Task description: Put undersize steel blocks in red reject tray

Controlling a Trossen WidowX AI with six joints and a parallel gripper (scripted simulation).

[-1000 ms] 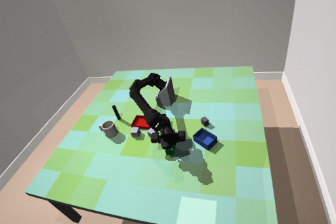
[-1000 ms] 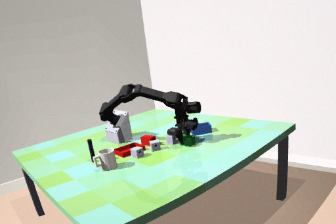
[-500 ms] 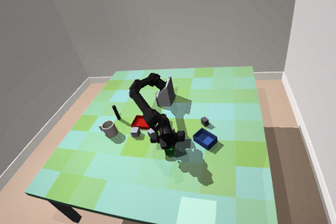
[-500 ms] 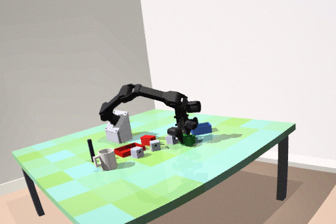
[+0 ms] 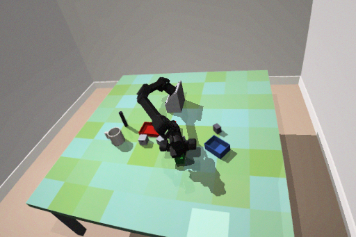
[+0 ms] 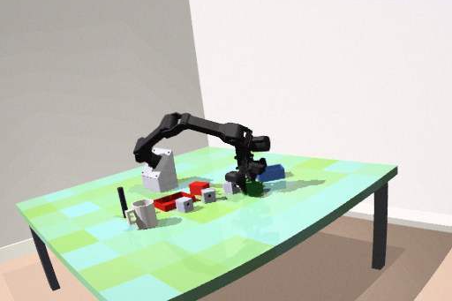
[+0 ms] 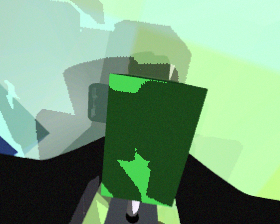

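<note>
My gripper tip is 20 mm below the green GO gauge and 10 mm past it. The rest, counted from my gripper tip: steel block: 80 mm behind, 20 mm to the right, 10 mm above; blue tray: 190 mm to the left, 70 mm behind; darker grey block: 200 mm behind, 170 mm to the left, 10 mm above.
</note>
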